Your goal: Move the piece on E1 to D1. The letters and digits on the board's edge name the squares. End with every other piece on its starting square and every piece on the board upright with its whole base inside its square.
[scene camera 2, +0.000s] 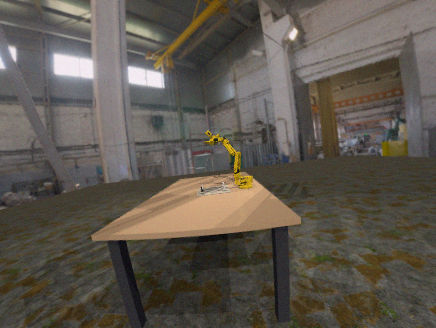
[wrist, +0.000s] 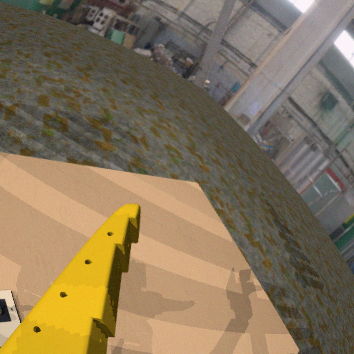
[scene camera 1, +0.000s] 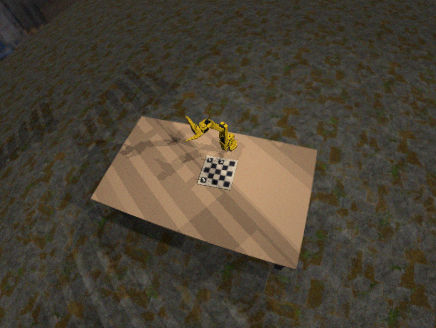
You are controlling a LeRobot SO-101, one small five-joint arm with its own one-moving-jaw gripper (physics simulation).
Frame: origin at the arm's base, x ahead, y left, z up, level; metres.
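Seen in the pictures: hand, tool point: (scene camera 2: 204, 142) (wrist: 138, 218) (scene camera 1: 186, 140); arm's base, link origin: (scene camera 2: 242, 187) (scene camera 1: 228, 147).
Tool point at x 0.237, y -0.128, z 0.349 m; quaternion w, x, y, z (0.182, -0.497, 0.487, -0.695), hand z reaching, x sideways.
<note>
Pixels of each thing's top centre, then the offset from my tool point to it. Level surfaces: height alone.
- checkered board, surface height: dz -0.344 m
- small piece, top centre: (scene camera 1: 208, 157) dz -0.312, dx -0.101, dy +0.038 m
- third piece, top centre: (scene camera 1: 202, 178) dz -0.312, dx +0.052, dy +0.055 m
- wooden table, surface height: dz -0.349 m
The checkered board (scene camera 1: 213, 187) (scene camera 2: 212, 194) lies on the table in front of the arm's base; a corner of the board (wrist: 9, 327) shows at the wrist view's lower left. In scene view 1, one small piece (scene camera 1: 210, 160) stands near the board's upper-left corner, another piece (scene camera 1: 221, 161) is to its right along the same edge, and a third piece (scene camera 1: 203, 179) is near the lower-left corner. Edge letters and digits are too small to read, so E1 and D1 cannot be told. My gripper (scene camera 1: 188, 129) (scene camera 2: 206, 137) is fully open and empty, raised high and away from the board; one notched yellow jaw (wrist: 90, 280) shows in the wrist view.
The yellow arm's base (scene camera 1: 230, 145) (scene camera 2: 244, 182) stands at the table's back edge, close to the board. The wooden table (scene camera 1: 265, 200) (scene camera 2: 200, 220) (wrist: 175, 240) has striped shadows across it. A corner of the table shows past the jaw in the wrist view, with floor beyond.
</note>
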